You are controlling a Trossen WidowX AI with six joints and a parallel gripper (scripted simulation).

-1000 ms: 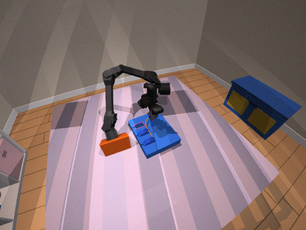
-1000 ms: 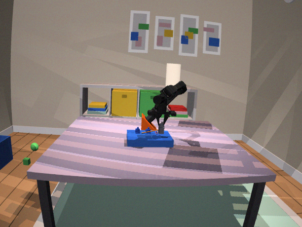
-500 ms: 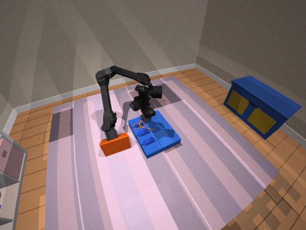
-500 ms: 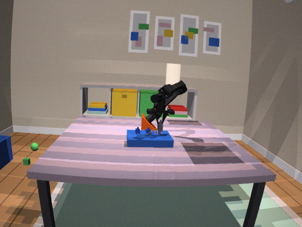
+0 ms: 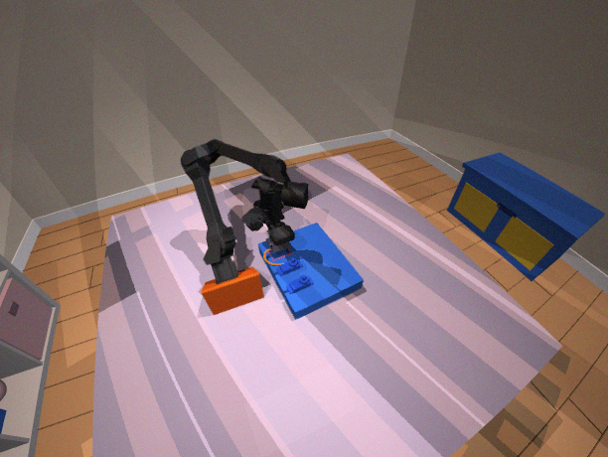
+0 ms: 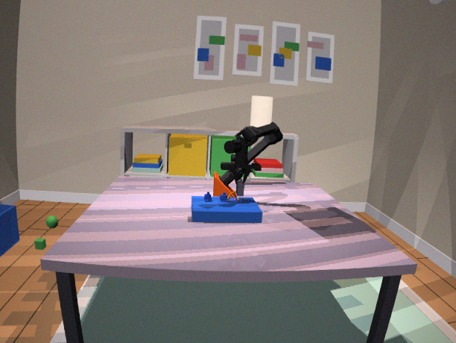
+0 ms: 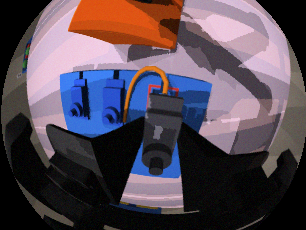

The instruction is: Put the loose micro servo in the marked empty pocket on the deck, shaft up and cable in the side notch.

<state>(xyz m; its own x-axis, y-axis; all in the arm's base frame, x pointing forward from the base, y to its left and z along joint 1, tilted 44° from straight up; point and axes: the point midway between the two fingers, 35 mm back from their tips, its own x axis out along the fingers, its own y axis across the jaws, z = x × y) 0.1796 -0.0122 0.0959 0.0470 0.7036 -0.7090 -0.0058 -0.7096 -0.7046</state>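
Right now the blue deck is 120 mm ahead of my gripper tip, 70 mm to the right of it and 100 mm below it.
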